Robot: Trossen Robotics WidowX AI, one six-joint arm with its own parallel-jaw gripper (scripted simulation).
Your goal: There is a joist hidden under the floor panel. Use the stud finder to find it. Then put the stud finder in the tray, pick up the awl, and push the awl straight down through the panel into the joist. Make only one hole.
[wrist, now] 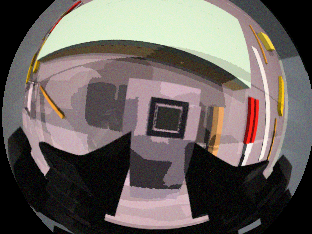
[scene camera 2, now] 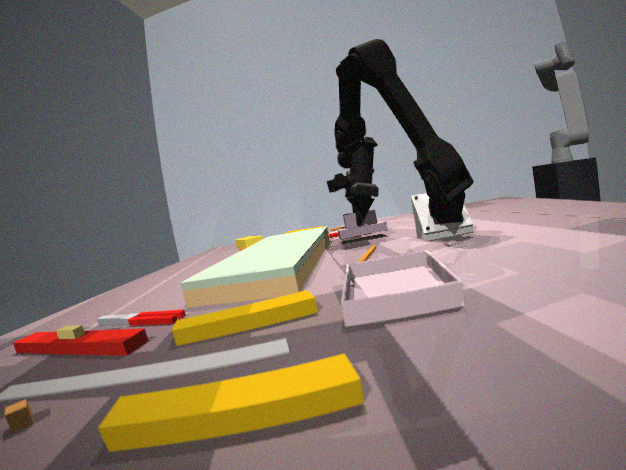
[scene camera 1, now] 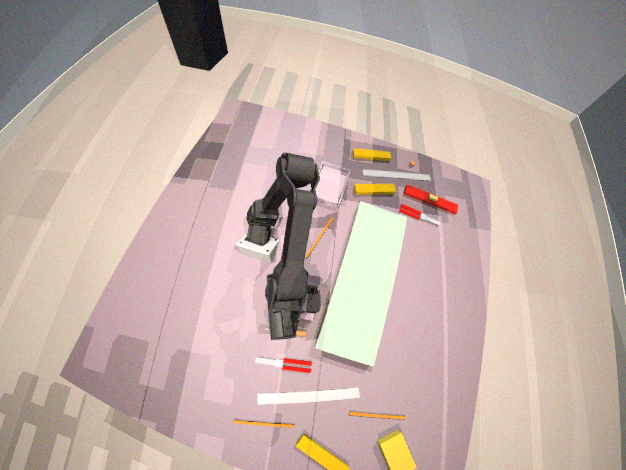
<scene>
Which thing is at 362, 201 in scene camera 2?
The gripper.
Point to a tray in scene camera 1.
333, 179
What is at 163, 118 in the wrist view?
A stud finder.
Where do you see a red level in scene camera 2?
At 73, 339
</scene>
